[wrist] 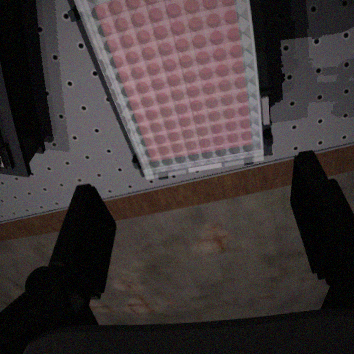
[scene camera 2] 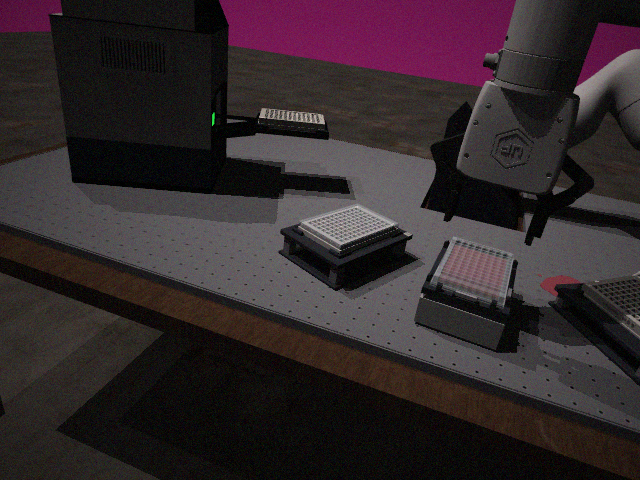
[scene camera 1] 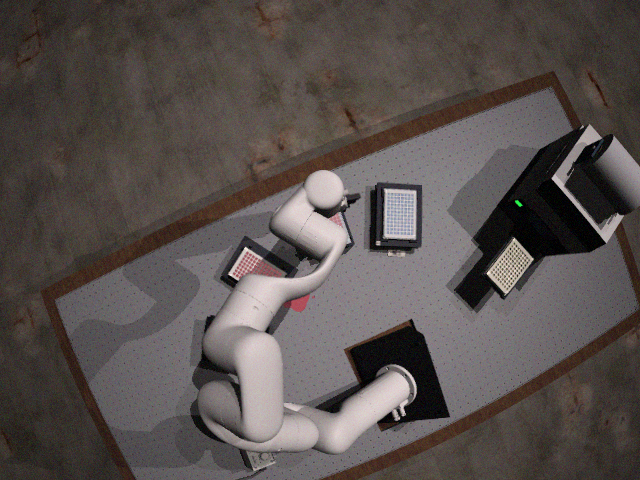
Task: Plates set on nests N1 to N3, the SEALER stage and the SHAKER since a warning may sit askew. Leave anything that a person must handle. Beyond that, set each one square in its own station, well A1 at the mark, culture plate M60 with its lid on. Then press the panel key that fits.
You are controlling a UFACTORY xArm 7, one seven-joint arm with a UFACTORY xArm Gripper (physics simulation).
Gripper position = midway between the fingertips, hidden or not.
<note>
My gripper (wrist: 194, 191) is open, holding nothing. Also in view: a black sealer instrument (scene camera 2: 190, 110).
The black sealer instrument shows as well in scene camera 1 (scene camera 1: 538, 227).
</note>
